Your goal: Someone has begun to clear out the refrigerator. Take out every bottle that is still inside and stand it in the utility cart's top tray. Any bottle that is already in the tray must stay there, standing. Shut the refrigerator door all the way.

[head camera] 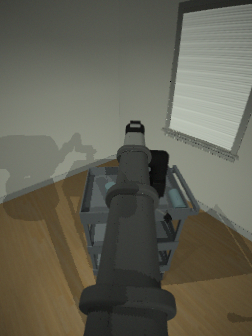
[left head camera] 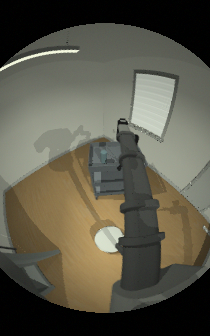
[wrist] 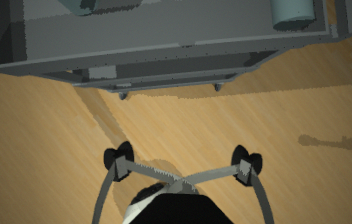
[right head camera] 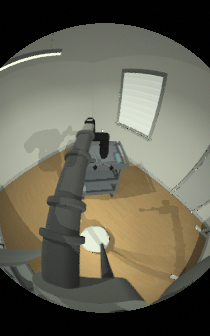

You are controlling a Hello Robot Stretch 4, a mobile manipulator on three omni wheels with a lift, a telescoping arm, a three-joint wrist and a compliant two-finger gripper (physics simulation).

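Places are measured from the robot's base along level axes (x left, y down, z back), in millimetres.
Where they show: gripper, fingertip midpoint: (wrist: 182, 156) (right head camera: 102, 169); robot's base, origin of the base link: (left head camera: 108, 238) (right head camera: 94, 238).
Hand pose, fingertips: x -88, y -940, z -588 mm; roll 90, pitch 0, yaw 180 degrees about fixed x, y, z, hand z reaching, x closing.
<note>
Things, the pixels of their top centre, and the offset from my fingertips. "*": a spot on its surface instead.
- second teal bottle, middle of its top: (head camera: 177, 196) (right head camera: 118, 156) dx -186, dy +104, dz -286 mm
- blinds-covered window, surface spot: (head camera: 210, 75) * dx -595, dy -517, dz -1252 mm
The utility cart (head camera: 94, 215) (left head camera: 102, 166) (wrist: 200, 50) stands near the room's corner. A teal bottle (left head camera: 103, 156) stands in the left part of its top tray; this bottle (head camera: 110, 185) (wrist: 80, 4) is mostly covered by the arm in the head view and cut off in the wrist view. A second teal bottle (head camera: 177, 198) (right head camera: 118, 158) (wrist: 292, 12) is at the tray's right side, by the handle, and appears to lie on its side. My gripper (right head camera: 103, 167) (wrist: 182, 156) is open and empty, its fingers wide apart near the cart's near edge. The refrigerator cannot be made out.
The telescoping arm (head camera: 127, 240) reaches out to the cart and hides part of the tray. A pale round disc (left head camera: 107, 240) (right head camera: 95, 240) lies on the floor between base and cart. Walls meet behind the cart, with a blinds-covered window (head camera: 210, 75) at the right.
</note>
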